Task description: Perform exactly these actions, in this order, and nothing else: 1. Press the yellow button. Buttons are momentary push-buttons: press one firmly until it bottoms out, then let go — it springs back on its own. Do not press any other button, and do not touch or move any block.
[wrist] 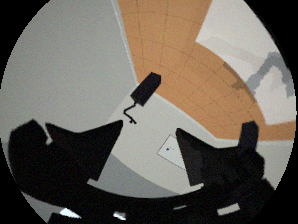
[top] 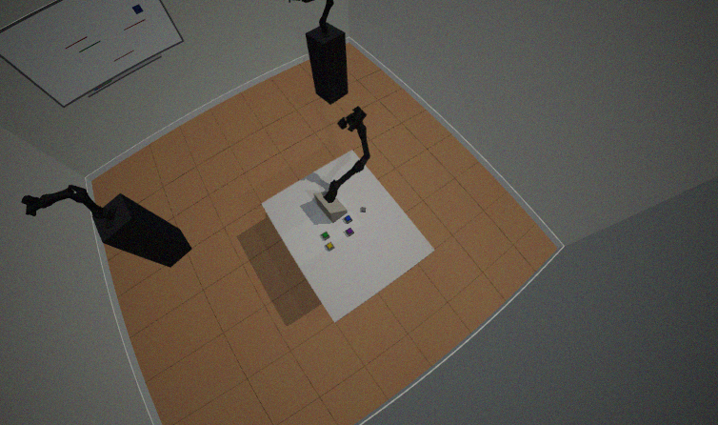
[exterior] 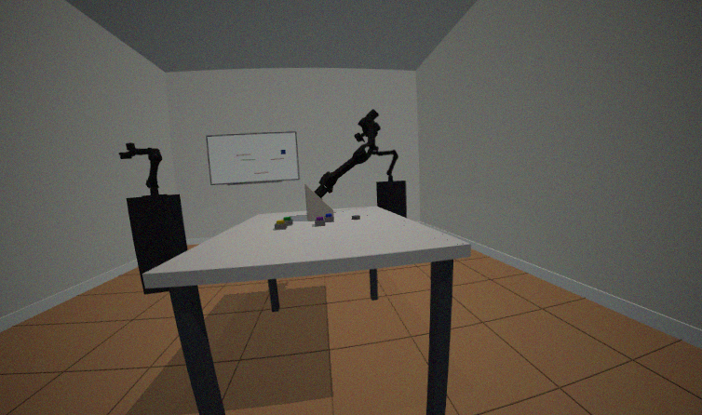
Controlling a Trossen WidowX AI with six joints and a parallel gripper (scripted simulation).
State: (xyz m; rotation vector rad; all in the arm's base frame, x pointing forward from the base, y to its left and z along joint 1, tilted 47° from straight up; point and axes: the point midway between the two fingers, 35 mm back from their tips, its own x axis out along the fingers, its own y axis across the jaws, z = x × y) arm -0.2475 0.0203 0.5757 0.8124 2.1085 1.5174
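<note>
The yellow button is 66 cm to the right of my gripper tip, 49 cm ahead of it and 48 cm below it. The rest, counted from my gripper tip: blue button: 48 cm below, 43 cm ahead, 42 cm to the right; small grey block: 50 cm below, 45 cm ahead, 28 cm to the right; purple button: 51 cm ahead, 48 cm to the right, 48 cm below.
</note>
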